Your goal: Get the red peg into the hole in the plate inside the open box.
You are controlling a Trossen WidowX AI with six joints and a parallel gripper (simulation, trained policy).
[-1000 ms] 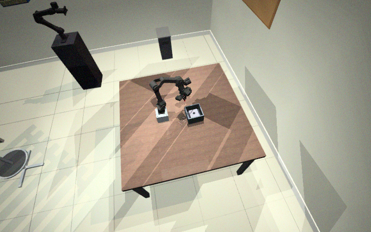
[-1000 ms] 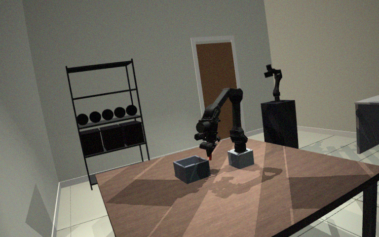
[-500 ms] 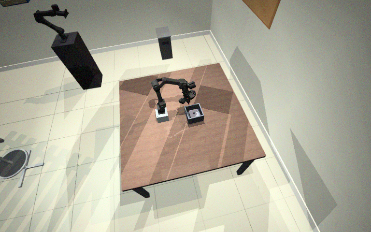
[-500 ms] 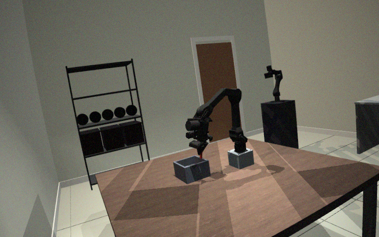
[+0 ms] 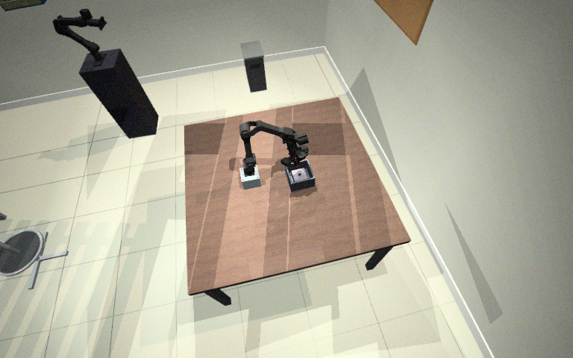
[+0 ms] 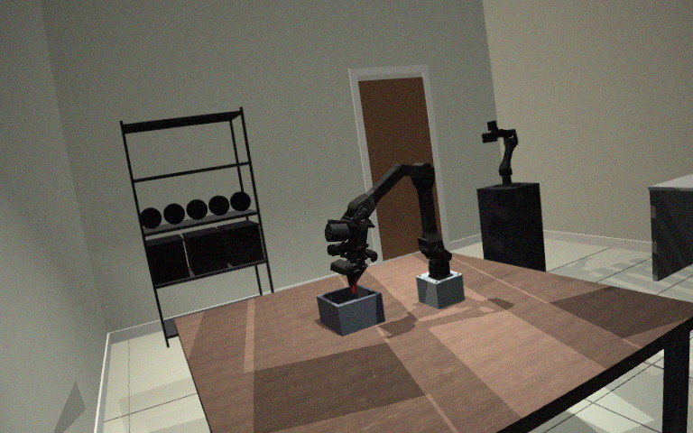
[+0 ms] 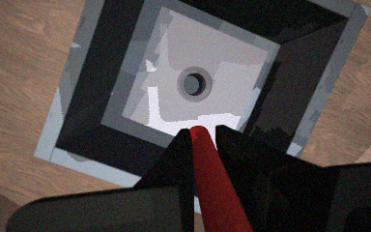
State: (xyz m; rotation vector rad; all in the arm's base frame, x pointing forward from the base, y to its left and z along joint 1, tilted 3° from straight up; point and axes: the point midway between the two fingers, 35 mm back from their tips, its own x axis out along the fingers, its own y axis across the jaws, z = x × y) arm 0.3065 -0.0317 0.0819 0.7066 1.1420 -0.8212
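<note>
The red peg lies 10 mm behind my gripper tip, 10 mm to the left of it and 20 mm above it. From my gripper tip the other things lie so: grey box (10 mm ahead, 20 mm to the right, 110 mm below).
</note>
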